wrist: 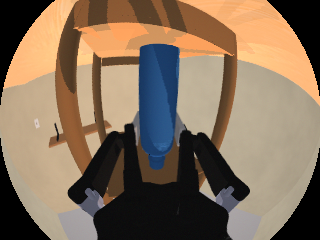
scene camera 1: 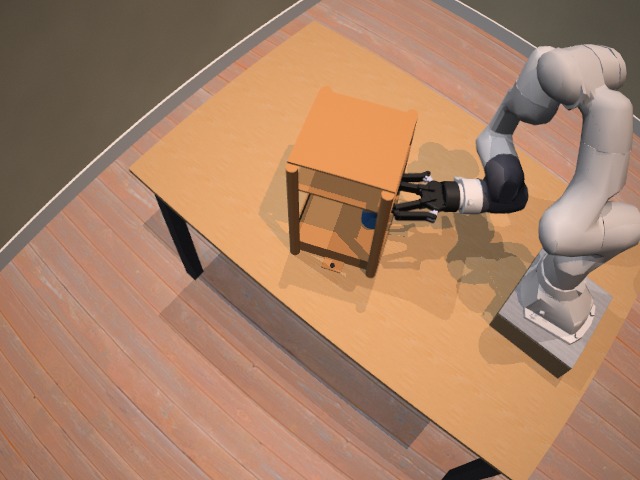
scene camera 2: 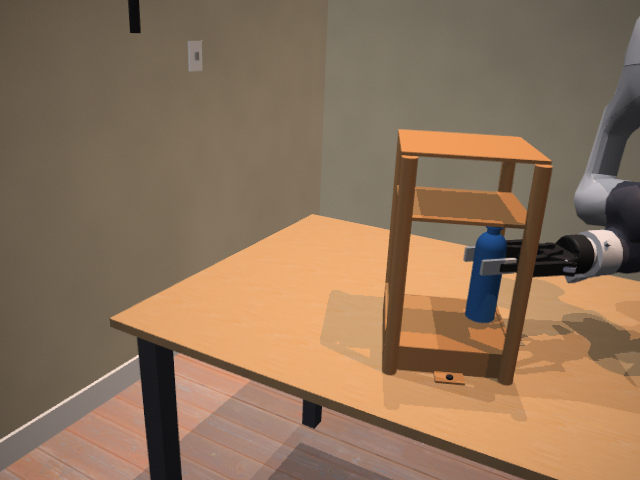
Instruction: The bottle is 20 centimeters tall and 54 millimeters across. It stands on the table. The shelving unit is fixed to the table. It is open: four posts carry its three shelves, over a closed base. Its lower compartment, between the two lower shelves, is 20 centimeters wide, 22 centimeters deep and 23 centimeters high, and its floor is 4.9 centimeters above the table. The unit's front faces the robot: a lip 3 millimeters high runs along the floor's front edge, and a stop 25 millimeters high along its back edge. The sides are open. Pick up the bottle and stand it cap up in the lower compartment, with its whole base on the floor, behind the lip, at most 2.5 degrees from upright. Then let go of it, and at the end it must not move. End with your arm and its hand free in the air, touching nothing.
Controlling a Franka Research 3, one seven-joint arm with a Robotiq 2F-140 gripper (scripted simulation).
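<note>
The gripper (scene camera 2: 473, 260) appears in the wrist view (wrist: 157, 118) and in scene camera 1 (scene camera 1: 362, 196) as well. The scene has a bottle (scene camera 2: 483, 292), visible in the wrist view (wrist: 158, 63) too, and a shelving unit (scene camera 2: 436, 337), which the wrist view (wrist: 115, 39) likewise shows.
</note>
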